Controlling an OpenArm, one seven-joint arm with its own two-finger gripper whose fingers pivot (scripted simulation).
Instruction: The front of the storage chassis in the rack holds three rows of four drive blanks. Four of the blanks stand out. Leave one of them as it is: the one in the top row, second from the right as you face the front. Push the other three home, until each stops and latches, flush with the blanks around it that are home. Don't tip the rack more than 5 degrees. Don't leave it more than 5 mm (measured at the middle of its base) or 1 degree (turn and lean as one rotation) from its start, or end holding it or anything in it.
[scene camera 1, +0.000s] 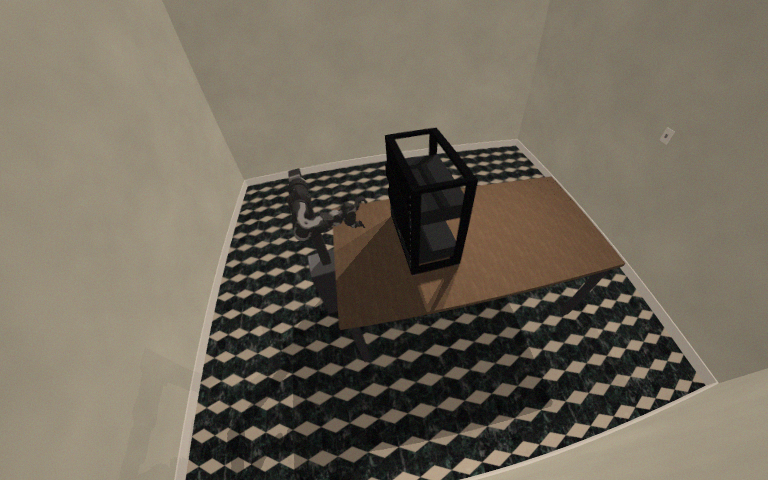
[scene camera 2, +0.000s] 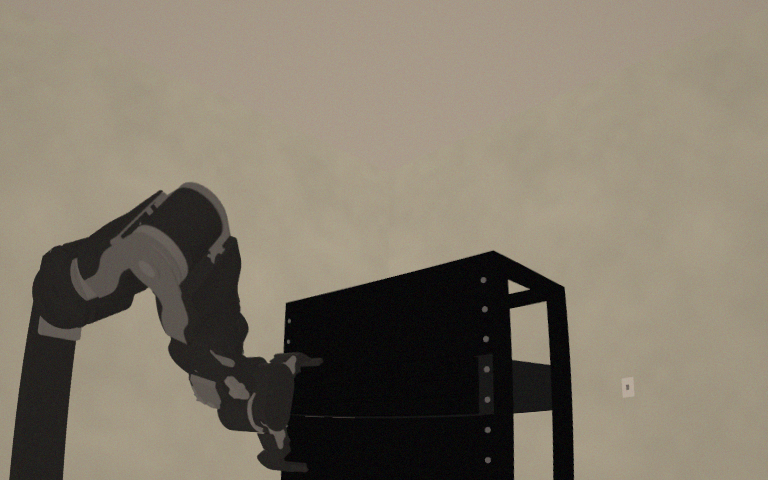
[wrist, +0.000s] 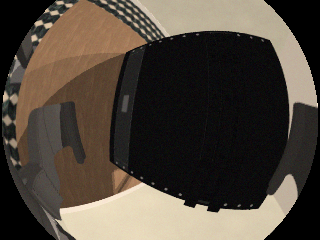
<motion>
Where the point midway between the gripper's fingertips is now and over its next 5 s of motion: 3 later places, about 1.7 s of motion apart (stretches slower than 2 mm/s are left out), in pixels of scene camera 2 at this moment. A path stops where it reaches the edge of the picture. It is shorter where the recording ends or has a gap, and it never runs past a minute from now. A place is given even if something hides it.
The gripper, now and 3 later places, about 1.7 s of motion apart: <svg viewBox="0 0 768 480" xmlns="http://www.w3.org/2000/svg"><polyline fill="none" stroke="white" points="300,414 329,376 415,372 356,398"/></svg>
</motion>
